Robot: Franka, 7 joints.
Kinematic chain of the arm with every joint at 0, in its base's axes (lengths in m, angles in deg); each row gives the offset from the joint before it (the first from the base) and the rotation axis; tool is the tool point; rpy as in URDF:
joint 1: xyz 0 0 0.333 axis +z
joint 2: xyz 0 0 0 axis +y
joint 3: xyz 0 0 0.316 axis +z
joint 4: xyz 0.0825 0 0 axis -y
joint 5: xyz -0.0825 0 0.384 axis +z
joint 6: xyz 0 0 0 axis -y
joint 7: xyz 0.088 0 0 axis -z
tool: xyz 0 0 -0.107 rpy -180 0 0
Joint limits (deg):
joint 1: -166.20..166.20
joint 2: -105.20..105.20
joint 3: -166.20..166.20
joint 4: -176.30..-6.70
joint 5: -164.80..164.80
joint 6: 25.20..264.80
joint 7: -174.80..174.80
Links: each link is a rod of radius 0.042 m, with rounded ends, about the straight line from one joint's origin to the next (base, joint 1, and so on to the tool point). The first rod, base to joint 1, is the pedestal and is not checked.
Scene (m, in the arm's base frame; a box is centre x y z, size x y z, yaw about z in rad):
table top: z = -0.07
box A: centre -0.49 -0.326 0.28 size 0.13 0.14 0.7 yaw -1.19
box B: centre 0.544 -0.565 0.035 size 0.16 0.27 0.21 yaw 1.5
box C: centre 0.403 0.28 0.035 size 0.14 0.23 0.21 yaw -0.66
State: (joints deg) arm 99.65 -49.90 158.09 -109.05 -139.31 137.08 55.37
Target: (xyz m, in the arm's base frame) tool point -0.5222 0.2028 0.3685
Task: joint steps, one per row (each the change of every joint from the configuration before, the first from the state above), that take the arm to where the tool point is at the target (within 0.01 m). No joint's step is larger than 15 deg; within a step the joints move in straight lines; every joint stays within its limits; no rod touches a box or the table.
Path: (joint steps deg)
1: 1.29 -0.04 -2.12 -12.69 8.18 -10.35 -4.70
2: 1.28 -0.03 -2.12 -12.68 8.19 -10.34 -4.69
3: 1.29 -0.04 -2.13 -12.69 8.18 -10.35 -4.70
4: 1.29 -0.04 -2.12 -12.68 8.18 -10.35 -4.70
5: -10.55 -1.94 -11.57 6.31 -4.31 2.32 -4.92
6: -10.55 -1.95 -11.57 6.31 -4.31 2.32 -4.92
7: -10.54 -1.95 -11.57 6.31 -4.31 2.32 -4.92
8: -10.55 -1.94 -11.57 6.31 -4.32 2.32 -4.91
9: -0.61 5.85 -2.57 2.26 -4.16 8.27 12.82
10: -0.62 5.85 -2.56 2.26 -4.16 8.26 12.82
11: -0.61 5.86 -2.57 2.26 -4.16 8.27 12.82

